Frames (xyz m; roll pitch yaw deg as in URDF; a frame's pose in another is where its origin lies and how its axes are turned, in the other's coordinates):
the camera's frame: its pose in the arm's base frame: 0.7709 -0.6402 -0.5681 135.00 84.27 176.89
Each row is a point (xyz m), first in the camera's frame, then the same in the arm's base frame.
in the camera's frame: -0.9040 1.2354 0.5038
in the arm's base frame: 0.4138 0.6108 0.3830
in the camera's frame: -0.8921 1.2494 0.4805
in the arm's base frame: 0.3860 0.6057 0.3738
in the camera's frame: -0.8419 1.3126 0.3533
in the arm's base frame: 0.2448 0.5681 0.3373
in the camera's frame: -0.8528 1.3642 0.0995
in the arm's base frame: 0.0236 0.4369 0.3697
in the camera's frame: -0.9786 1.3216 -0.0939
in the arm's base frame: -0.0789 0.2754 0.5055
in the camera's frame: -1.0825 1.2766 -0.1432
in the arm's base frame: -0.0752 0.2084 0.6092
